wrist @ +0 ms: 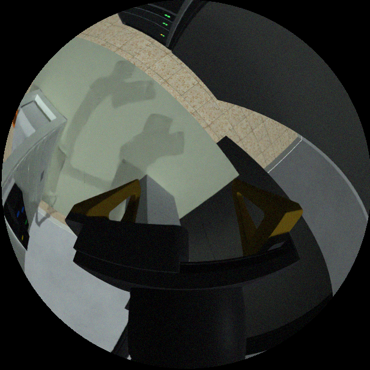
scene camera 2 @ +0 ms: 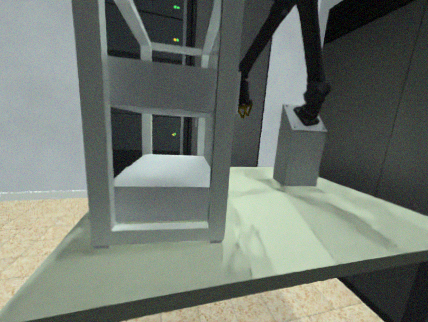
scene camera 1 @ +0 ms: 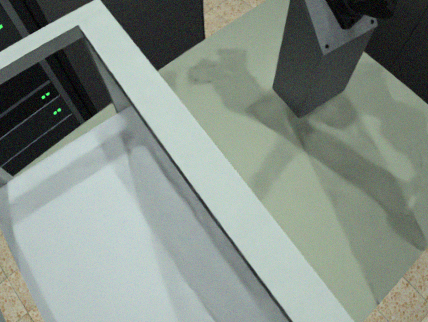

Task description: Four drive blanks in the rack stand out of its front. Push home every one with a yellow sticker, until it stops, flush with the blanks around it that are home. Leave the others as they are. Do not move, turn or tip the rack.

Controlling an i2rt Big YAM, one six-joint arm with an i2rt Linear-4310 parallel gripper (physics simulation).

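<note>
The rack (scene camera 1: 200,150) (scene camera 2: 91,150) (wrist: 59,125) is a pale grey open frame, upright on the table. In the wrist view a dark face (wrist: 16,202) at the rack's side, at the far left edge, bears small blue, green and yellow marks. It is too small and slanted to tell single blanks or which stand out. The blanks' fronts do not show in the scene views. My gripper (scene camera 2: 244,111) (wrist: 185,183) is open and empty, with yellow fingers. In scene camera 2 it hangs in the air to the right of the rack, apart from it.
The arm stands on a grey pedestal (scene camera 1: 320,70) (scene camera 2: 300,155) (wrist: 159,202) on the pale green table (scene camera 1: 260,170) (scene camera 2: 165,270) (wrist: 200,150). Light grey units (scene camera 1: 85,235) (scene camera 2: 160,205) sit inside the rack. Dark cabinets (scene camera 1: 155,30) (scene camera 2: 375,100) (wrist: 270,65) stand beyond the table.
</note>
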